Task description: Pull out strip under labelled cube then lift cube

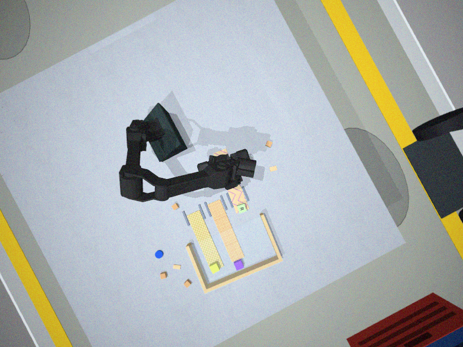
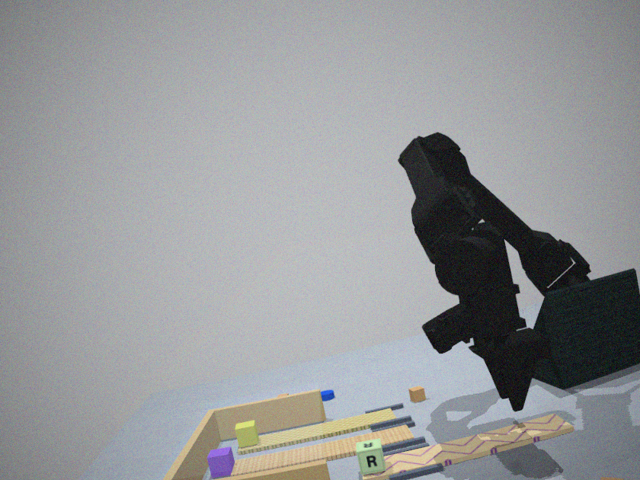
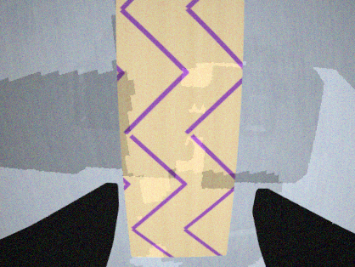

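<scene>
Right now the labelled cube is 180 mm ahead of my gripper tip, 20 mm below it and 10 mm to the right of it. Round my gripper tip: orange grid strip: 240 mm ahead, 110 mm to the right, 40 mm below; then blue disc: 390 mm to the right, 200 mm ahead, 40 mm below.
</scene>
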